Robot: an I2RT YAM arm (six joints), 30 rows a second.
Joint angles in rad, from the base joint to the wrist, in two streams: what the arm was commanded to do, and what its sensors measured. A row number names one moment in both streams.
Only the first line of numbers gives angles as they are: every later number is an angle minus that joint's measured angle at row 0.
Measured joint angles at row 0: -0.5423 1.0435 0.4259 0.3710 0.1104 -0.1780
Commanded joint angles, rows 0 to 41: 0.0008 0.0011 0.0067 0.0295 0.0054 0.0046; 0.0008 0.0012 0.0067 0.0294 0.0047 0.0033; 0.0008 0.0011 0.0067 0.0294 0.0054 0.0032; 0.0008 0.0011 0.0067 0.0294 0.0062 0.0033; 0.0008 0.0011 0.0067 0.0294 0.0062 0.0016; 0.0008 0.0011 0.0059 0.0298 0.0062 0.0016; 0.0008 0.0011 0.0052 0.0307 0.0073 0.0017; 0.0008 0.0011 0.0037 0.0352 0.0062 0.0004; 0.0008 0.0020 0.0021 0.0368 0.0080 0.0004; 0.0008 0.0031 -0.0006 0.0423 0.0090 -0.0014; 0.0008 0.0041 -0.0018 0.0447 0.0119 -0.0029; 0.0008 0.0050 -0.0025 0.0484 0.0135 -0.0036; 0.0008 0.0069 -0.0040 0.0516 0.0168 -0.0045; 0.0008 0.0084 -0.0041 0.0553 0.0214 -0.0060; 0.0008 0.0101 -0.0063 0.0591 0.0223 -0.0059; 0.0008 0.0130 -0.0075 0.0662 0.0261 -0.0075; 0.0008 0.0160 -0.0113 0.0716 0.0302 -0.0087; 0.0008 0.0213 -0.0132 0.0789 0.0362 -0.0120; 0.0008 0.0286 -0.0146 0.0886 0.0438 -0.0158; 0.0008 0.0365 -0.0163 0.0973 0.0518 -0.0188; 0.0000 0.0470 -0.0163 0.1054 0.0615 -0.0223; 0.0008 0.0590 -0.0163 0.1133 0.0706 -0.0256; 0.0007 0.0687 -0.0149 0.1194 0.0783 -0.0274; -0.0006 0.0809 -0.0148 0.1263 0.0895 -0.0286; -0.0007 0.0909 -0.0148 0.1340 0.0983 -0.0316; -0.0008 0.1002 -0.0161 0.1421 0.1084 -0.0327; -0.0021 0.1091 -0.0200 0.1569 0.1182 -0.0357; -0.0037 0.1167 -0.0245 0.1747 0.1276 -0.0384; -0.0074 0.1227 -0.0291 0.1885 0.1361 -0.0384; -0.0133 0.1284 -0.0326 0.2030 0.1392 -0.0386; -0.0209 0.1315 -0.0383 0.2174 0.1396 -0.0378; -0.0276 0.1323 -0.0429 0.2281 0.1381 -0.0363; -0.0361 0.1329 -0.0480 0.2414 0.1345 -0.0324; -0.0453 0.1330 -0.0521 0.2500 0.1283 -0.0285; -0.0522 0.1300 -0.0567 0.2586 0.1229 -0.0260; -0.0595 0.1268 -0.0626 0.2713 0.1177 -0.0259; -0.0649 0.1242 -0.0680 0.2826 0.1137 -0.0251; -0.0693 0.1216 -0.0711 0.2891 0.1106 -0.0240; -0.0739 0.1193 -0.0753 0.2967 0.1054 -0.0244; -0.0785 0.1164 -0.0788 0.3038 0.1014 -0.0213; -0.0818 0.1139 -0.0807 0.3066 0.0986 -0.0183; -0.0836 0.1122 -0.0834 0.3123 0.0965 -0.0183
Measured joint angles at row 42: -0.0778 0.1175 -0.0793 0.2437 0.1084 -0.0293
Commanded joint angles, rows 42 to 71: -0.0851 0.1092 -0.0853 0.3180 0.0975 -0.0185; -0.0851 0.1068 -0.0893 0.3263 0.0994 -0.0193; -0.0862 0.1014 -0.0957 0.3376 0.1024 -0.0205; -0.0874 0.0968 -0.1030 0.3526 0.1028 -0.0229; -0.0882 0.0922 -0.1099 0.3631 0.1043 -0.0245; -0.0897 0.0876 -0.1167 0.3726 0.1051 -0.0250; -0.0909 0.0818 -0.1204 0.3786 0.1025 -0.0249; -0.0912 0.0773 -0.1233 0.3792 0.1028 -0.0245; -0.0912 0.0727 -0.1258 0.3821 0.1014 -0.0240; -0.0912 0.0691 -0.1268 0.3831 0.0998 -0.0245; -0.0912 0.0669 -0.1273 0.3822 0.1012 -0.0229; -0.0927 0.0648 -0.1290 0.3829 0.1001 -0.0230; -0.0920 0.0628 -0.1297 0.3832 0.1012 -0.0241; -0.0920 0.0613 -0.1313 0.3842 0.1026 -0.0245; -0.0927 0.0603 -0.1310 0.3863 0.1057 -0.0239; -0.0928 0.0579 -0.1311 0.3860 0.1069 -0.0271; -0.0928 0.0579 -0.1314 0.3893 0.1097 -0.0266; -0.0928 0.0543 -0.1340 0.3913 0.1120 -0.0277; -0.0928 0.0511 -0.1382 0.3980 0.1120 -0.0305; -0.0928 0.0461 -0.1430 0.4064 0.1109 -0.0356; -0.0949 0.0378 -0.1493 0.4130 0.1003 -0.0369; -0.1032 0.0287 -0.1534 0.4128 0.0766 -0.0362; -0.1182 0.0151 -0.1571 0.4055 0.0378 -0.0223; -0.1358 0.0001 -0.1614 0.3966 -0.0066 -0.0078; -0.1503 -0.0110 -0.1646 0.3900 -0.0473 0.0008; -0.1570 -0.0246 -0.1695 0.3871 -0.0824 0.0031; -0.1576 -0.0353 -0.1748 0.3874 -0.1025 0.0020; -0.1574 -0.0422 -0.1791 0.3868 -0.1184 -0.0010; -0.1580 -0.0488 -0.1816 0.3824 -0.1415 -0.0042; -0.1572 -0.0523 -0.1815 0.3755 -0.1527 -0.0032
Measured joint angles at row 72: -0.1545 -0.0416 -0.1778 0.3502 -0.0583 -0.0106
